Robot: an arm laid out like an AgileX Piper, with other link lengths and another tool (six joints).
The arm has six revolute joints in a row. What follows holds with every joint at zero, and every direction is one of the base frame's. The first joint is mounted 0.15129 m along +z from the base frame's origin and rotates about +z. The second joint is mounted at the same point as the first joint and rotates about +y. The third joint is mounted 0.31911 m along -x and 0.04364 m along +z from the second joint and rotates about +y. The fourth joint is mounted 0.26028 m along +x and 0.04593 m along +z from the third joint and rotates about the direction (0.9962, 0, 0.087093). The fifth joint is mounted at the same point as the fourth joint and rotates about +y. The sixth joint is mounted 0.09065 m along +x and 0.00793 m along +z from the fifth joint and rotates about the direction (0.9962, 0, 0.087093). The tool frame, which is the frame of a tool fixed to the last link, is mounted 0.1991 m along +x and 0.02 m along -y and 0.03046 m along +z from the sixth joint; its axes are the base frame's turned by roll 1.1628, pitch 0.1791 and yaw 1.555 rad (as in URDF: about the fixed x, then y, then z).
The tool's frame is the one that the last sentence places.
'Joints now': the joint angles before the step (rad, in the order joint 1, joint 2, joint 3, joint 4, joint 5, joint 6). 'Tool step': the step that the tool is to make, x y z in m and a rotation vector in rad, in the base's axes. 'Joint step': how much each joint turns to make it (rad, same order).
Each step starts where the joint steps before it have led.
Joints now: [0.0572 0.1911 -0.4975 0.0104 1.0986 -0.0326]
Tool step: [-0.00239 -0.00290 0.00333 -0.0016 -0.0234 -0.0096]
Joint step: [0.0000 -0.0289 0.0001 -0.0104 0.0055 0.0086]
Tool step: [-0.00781 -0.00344 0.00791 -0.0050 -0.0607 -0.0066]
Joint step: [0.0000 -0.0806 -0.0008 -0.0115 0.0212 0.0022]
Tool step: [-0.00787 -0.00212 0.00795 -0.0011 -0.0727 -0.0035]
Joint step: [0.0000 -0.0913 0.0038 -0.0063 0.0151 0.0001]
